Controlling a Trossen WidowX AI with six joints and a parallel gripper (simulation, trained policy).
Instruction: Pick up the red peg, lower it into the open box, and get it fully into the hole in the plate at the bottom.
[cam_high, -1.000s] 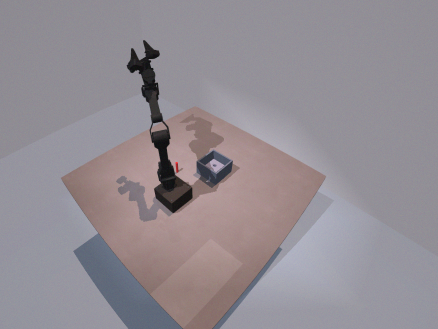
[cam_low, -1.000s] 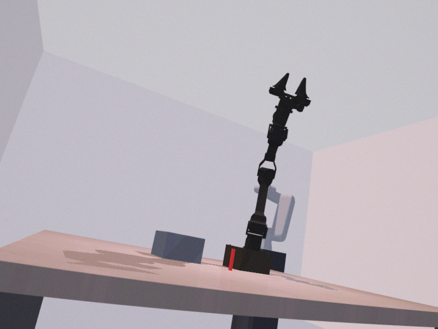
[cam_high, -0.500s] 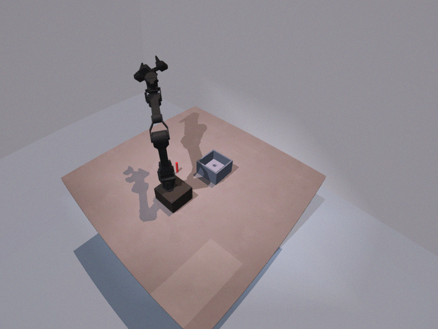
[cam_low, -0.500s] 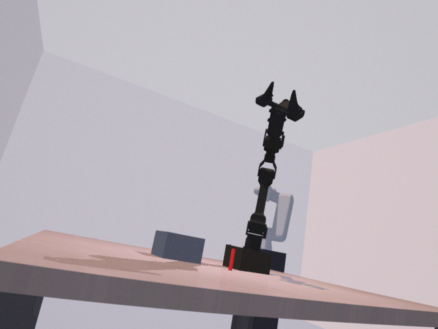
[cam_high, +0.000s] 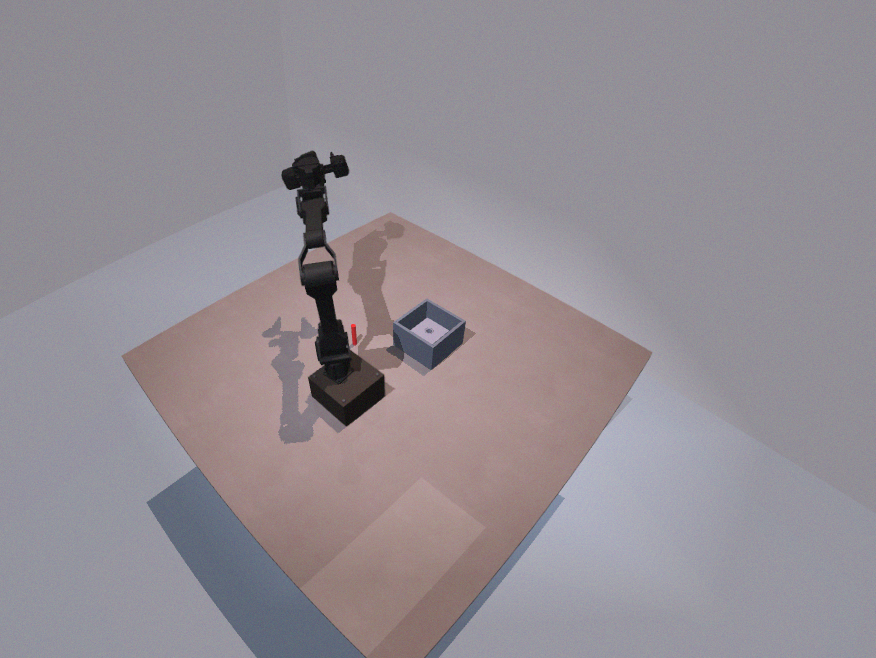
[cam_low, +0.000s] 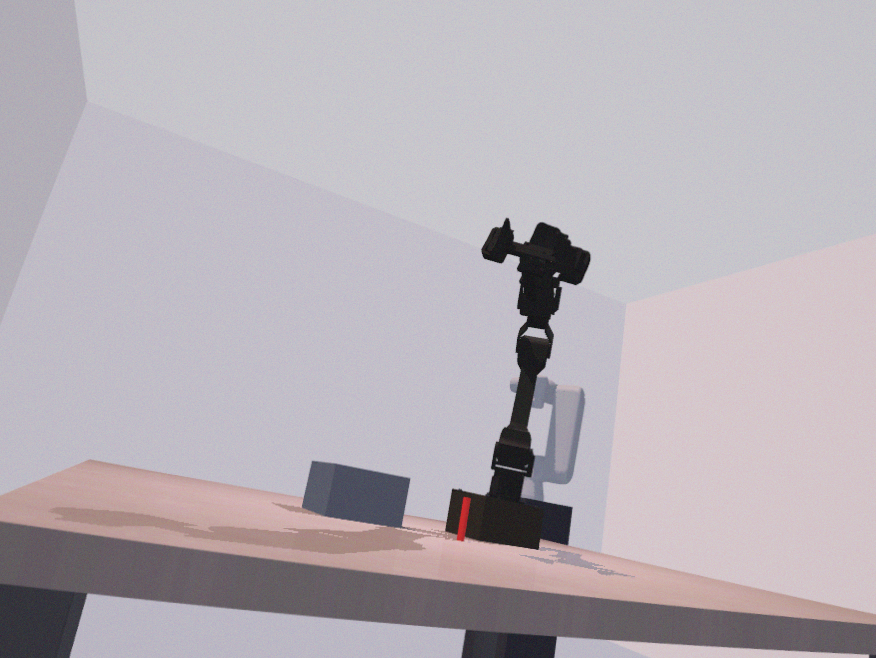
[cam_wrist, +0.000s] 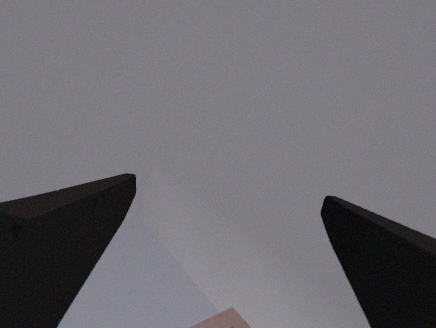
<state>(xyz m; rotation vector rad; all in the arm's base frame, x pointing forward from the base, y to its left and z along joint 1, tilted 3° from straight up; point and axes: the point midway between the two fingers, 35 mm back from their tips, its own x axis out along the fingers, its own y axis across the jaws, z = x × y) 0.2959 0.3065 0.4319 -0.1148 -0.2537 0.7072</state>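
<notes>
Right now my gripper tip is 490 mm above the red peg, 240 mm to the left of it and 130 mm past it. Also, from my gripper tip: blue-grey box 500 mm below, 430 mm to the right, 10 mm ahead; plate 480 mm below, 430 mm to the right, 10 mm ahead.
</notes>
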